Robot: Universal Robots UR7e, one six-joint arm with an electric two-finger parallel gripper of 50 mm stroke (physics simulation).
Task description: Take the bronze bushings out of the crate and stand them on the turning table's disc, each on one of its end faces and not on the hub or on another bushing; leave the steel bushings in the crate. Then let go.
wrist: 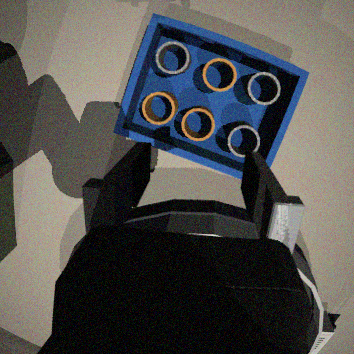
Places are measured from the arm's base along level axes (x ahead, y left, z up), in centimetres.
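Pixels of known places: gripper, between the fingertips: [196,165].
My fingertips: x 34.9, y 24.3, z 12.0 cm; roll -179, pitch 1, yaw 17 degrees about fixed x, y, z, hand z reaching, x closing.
Note:
Ahead of a thing's pixels: the offset from my fingertips to its middle. "spot": to the spot under its first point.
Three bronze bushings stand upright with orange-rimmed open tops in the blue crate {spot: dx -9.1, dy +3.2, dz -17.6 cm} [137,65]: one in the far row's middle [219,60], one at near left [159,123], one at near middle [198,139]. Three steel bushings with grey rims stand there too: far left [173,42], far right [264,73], near right [244,126]. My gripper [196,165] is open and empty, its fingertips over the crate's near side; the right fingertip overlaps the near-right steel bushing's lower edge in view. The turning table [192,222] shows its dark side behind the fingers; its disc is mostly hidden by the gripper body.
A dark green block [6,210] shows at the left edge, with dark shapes above it. Broad shadows lie left of the crate. A small white part with dark markings {spot: dx +34.9, dy -26.4, dz -16.8 cm} [322,341] shows at the lower right, beside the turning table.

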